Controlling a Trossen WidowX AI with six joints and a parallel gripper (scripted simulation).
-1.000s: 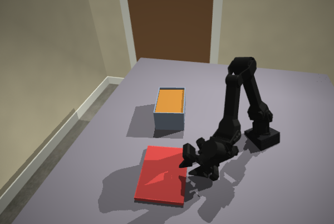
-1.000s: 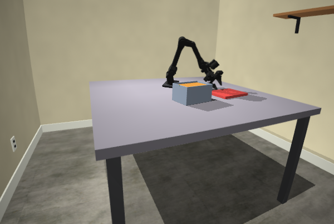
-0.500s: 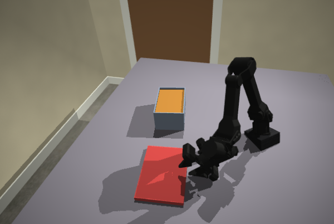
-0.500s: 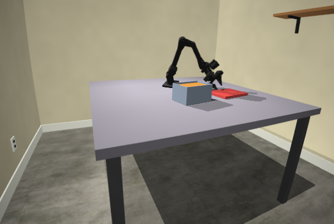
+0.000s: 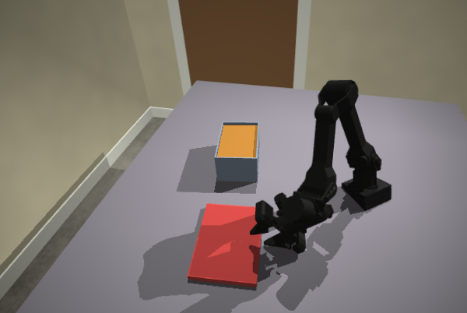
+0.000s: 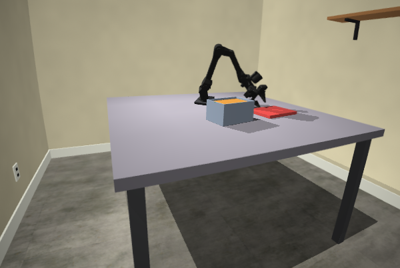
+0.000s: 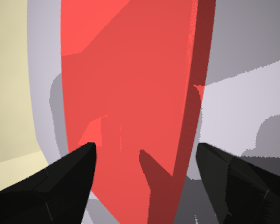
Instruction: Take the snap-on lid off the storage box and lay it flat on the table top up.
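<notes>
The lid lies 110 mm ahead of my hand and 40 mm below it. The rest, counted from my hand: storage box 120 mm ahead, 350 mm to the right.
</notes>
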